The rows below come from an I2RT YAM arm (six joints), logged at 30 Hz.
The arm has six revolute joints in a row. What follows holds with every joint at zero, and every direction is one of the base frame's. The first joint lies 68 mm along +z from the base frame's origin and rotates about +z. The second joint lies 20 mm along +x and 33.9 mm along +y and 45.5 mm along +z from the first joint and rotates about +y. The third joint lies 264 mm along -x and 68.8 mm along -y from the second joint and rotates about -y. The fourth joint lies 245 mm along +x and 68.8 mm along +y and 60 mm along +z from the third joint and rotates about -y. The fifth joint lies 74 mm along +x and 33.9 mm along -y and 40.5 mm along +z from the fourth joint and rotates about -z. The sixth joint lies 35.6 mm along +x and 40.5 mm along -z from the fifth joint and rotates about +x. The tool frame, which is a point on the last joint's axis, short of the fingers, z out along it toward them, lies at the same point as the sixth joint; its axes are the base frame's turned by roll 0, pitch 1.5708 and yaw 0 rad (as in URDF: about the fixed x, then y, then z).
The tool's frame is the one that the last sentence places.
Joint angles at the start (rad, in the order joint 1, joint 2, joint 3, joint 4, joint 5, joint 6): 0.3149, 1.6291, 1.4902, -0.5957, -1.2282, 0.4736
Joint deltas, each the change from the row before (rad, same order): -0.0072, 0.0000, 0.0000, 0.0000, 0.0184, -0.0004; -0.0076, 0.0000, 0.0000, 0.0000, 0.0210, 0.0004; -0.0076, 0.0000, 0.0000, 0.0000, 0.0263, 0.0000; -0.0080, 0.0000, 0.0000, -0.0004, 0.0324, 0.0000; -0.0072, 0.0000, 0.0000, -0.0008, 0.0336, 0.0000; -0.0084, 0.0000, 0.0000, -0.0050, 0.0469, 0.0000; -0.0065, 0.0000, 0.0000, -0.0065, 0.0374, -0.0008; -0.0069, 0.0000, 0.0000, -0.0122, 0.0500, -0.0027; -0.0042, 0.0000, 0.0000, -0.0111, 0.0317, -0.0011; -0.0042, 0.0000, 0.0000, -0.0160, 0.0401, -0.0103; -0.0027, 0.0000, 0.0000, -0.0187, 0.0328, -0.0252
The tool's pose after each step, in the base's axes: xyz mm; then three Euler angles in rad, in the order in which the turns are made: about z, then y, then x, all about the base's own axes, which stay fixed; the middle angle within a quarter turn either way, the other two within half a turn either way. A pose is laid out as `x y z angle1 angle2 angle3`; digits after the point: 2 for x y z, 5 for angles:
324.02 137.92 344.52 2.73741 -0.03355 -1.80996
325.64 135.35 344.06 2.73937 -0.01004 -1.82335
327.37 132.71 343.48 2.74139 0.01749 -1.84022
329.29 129.84 342.75 2.74468 0.04988 -1.86127
331.08 127.16 341.97 2.74899 0.08217 -1.88344
333.09 123.82 340.65 2.75947 0.12414 -1.91627
334.49 121.10 339.43 2.77039 0.15612 -1.94406
335.86 117.92 337.58 2.78740 0.19502 -1.98370
336.45 115.85 336.19 2.80262 0.21749 -2.01108
336.88 113.52 334.31 2.81509 0.24307 -2.04751
336.72 111.72 332.40 2.81373 0.25977 -2.08073

